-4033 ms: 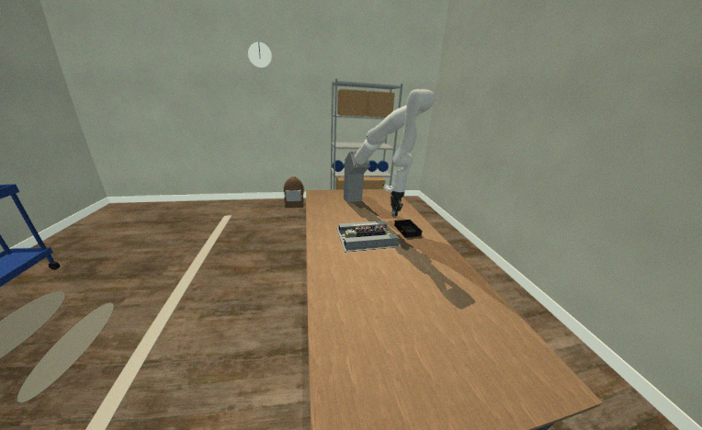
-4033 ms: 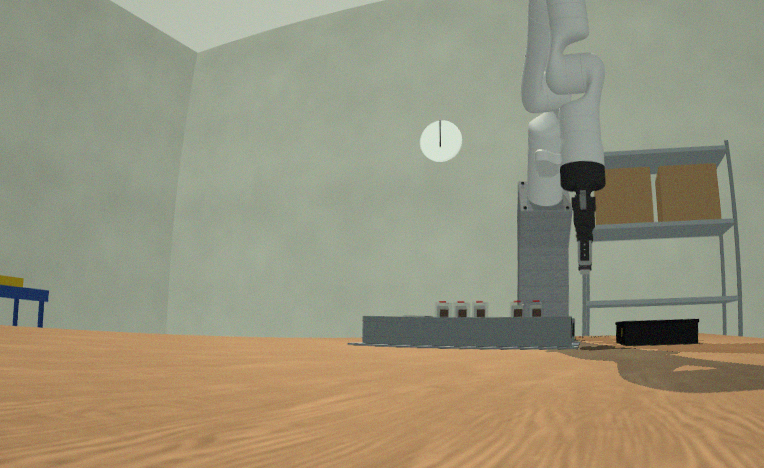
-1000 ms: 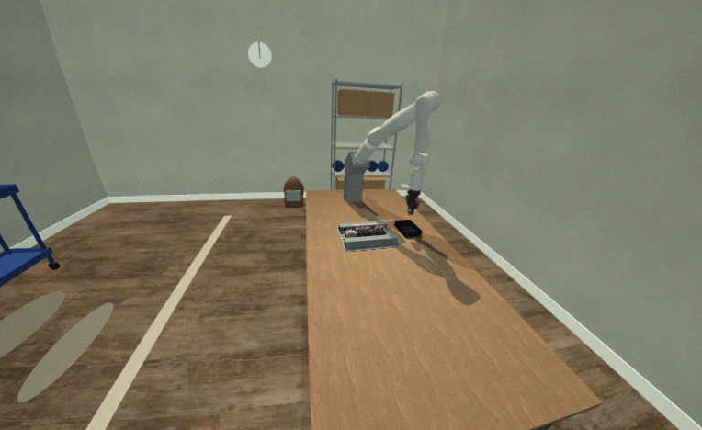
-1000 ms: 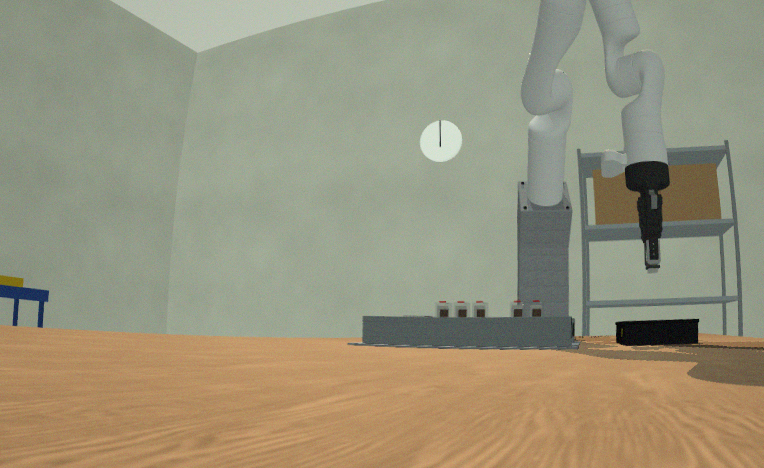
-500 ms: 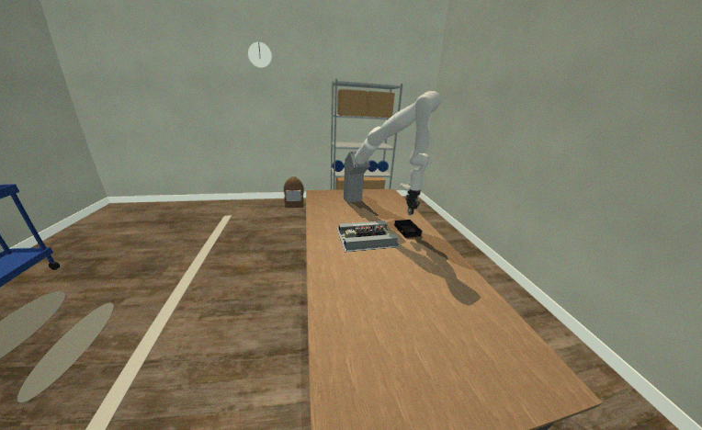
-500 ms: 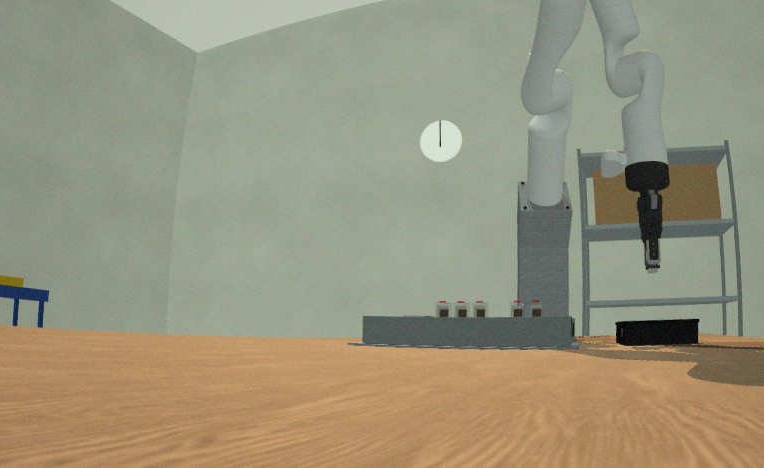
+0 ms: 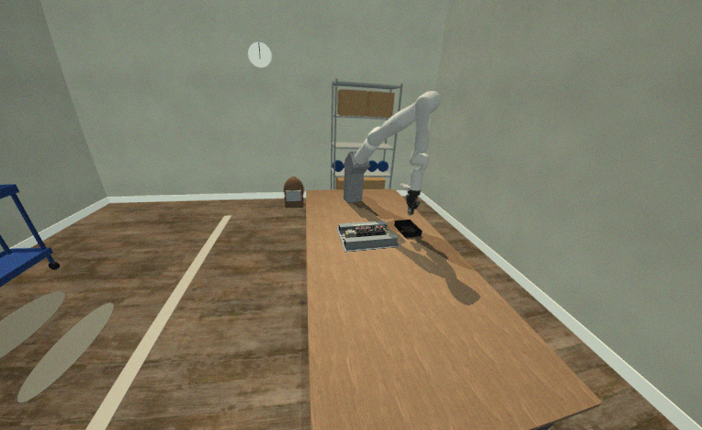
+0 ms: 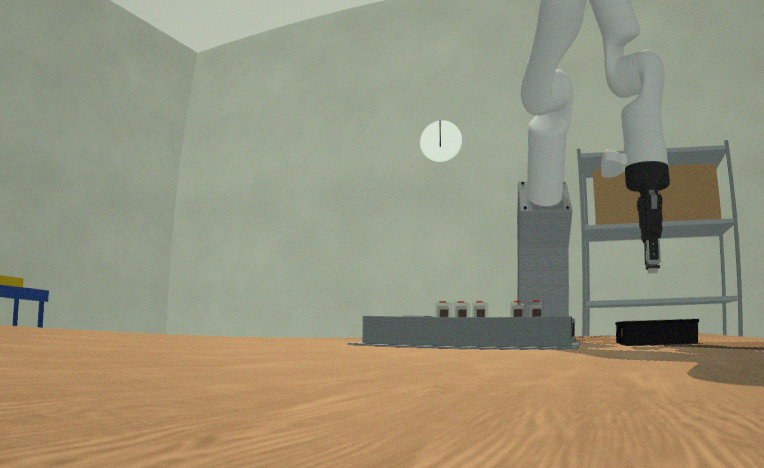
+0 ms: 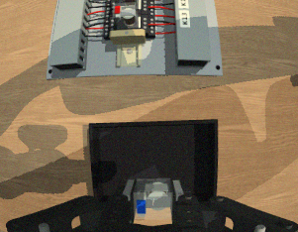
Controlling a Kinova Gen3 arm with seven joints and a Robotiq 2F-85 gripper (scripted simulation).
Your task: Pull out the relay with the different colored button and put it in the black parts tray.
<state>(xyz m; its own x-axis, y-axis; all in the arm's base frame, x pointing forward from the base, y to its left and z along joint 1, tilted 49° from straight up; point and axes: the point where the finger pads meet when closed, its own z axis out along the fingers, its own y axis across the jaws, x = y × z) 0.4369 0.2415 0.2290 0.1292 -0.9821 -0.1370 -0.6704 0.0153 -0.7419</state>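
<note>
The black parts tray is 120 mm below my hand.
</note>
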